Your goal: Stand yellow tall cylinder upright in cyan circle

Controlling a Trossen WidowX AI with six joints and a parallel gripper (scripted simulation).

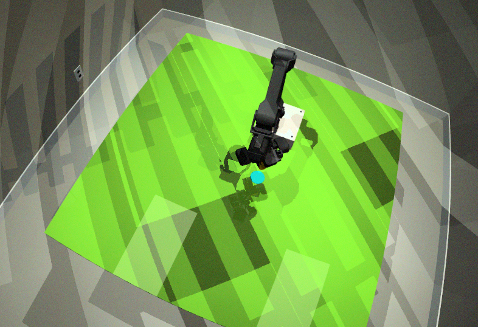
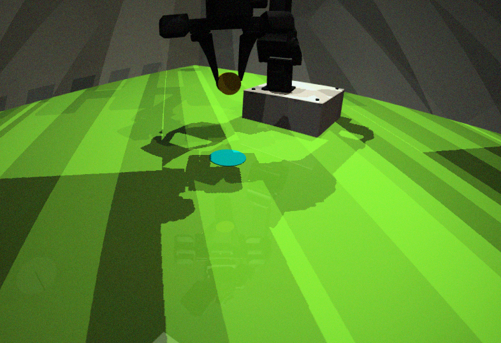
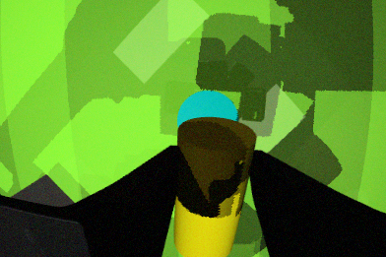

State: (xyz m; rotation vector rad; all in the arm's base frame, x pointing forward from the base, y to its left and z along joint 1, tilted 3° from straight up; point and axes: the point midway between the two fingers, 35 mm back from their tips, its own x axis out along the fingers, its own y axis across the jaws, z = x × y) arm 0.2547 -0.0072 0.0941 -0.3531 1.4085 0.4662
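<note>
Now: gripper tip 1 cm past the cyan circle and 13 cm above it. Also, from my gripper tip: yellow cylinder (2 cm behind, 1 cm to the right, 1 cm below).
</note>
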